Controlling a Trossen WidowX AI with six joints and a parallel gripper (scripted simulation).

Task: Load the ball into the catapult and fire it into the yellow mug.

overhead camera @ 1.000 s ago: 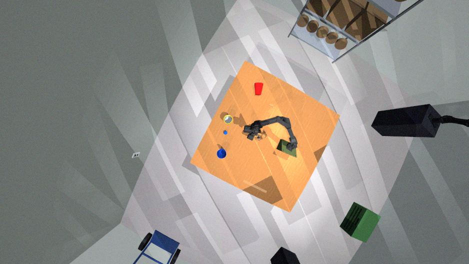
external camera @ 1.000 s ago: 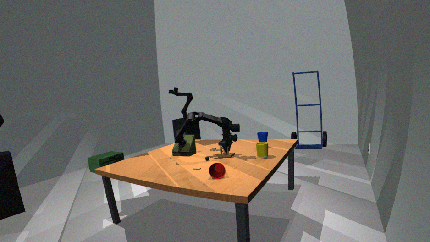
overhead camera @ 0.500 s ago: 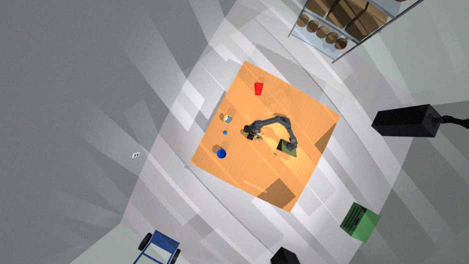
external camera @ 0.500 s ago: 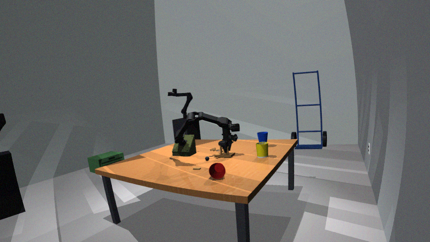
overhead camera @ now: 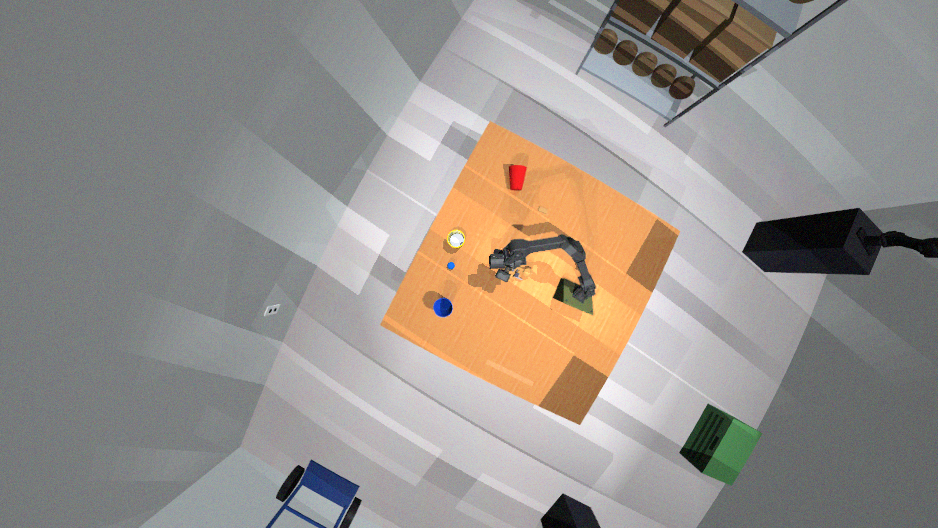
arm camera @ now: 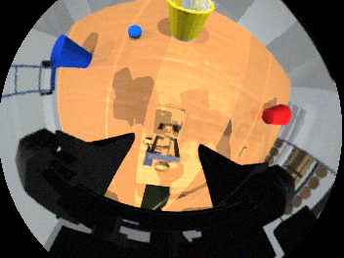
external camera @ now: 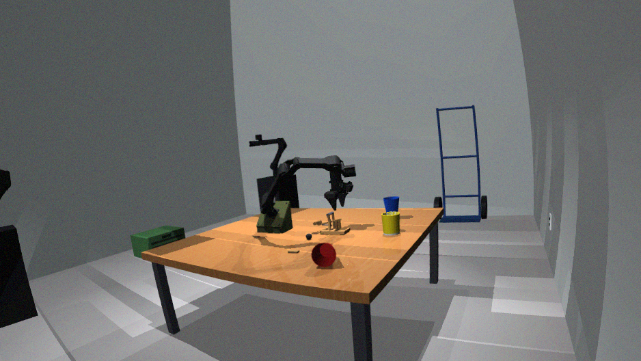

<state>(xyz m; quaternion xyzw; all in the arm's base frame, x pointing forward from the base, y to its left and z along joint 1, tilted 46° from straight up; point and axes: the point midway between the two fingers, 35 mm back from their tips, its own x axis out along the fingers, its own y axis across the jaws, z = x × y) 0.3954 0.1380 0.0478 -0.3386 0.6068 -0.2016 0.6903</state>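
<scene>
Right now the dark ball is 9 cm behind my gripper tip, 16 cm to the right of it and 11 cm below it. Round my gripper tip: blue ball: 22 cm ahead, 17 cm to the left, 11 cm below; then wooden catapult: 7 cm behind, 1 cm to the left, 8 cm below; then yellow mug: 27 cm ahead, 4 cm to the left, 10 cm below.
</scene>
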